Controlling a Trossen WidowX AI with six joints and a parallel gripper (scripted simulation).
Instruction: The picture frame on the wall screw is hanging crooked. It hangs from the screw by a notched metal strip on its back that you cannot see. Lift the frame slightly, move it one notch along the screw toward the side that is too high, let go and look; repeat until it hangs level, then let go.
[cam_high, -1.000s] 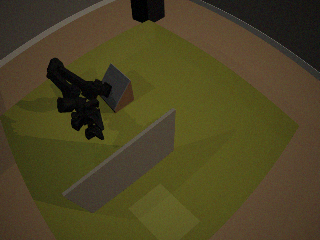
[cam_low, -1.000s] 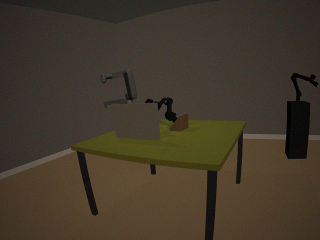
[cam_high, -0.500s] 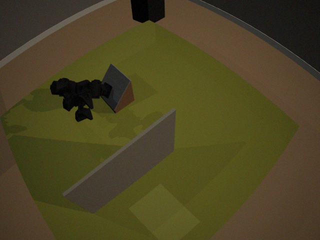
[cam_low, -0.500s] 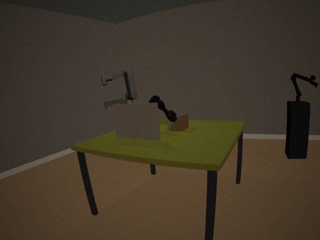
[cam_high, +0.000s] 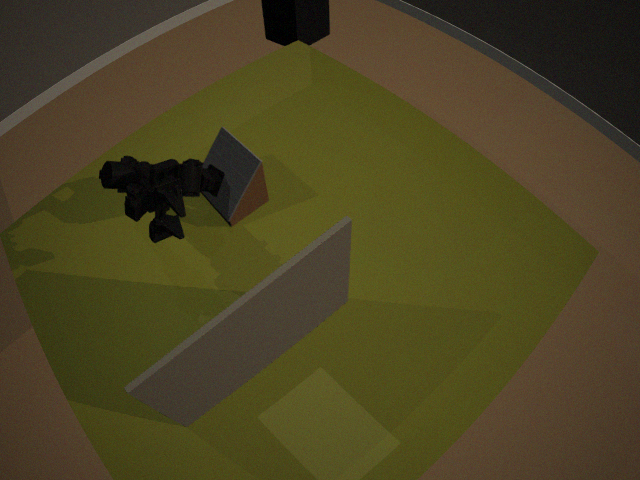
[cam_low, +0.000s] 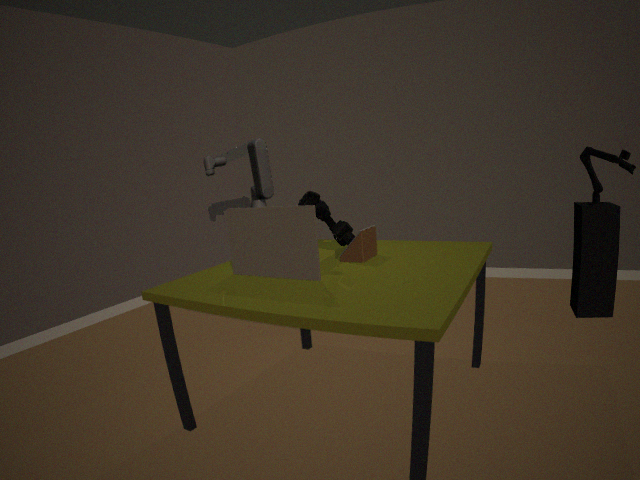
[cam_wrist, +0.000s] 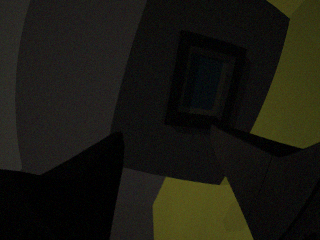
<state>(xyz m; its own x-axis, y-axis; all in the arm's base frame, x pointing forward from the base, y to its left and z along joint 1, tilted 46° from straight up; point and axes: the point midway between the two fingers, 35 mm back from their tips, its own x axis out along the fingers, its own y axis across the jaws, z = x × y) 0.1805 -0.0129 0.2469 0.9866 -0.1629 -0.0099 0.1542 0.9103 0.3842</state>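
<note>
Right now the dark picture frame is 200 mm ahead of my gripper tip, 90 mm below it and 50 mm to the right of it. The rest, counted from my gripper tip: upright board 220 mm ahead, 90 mm below, 50 mm to the right.
</note>
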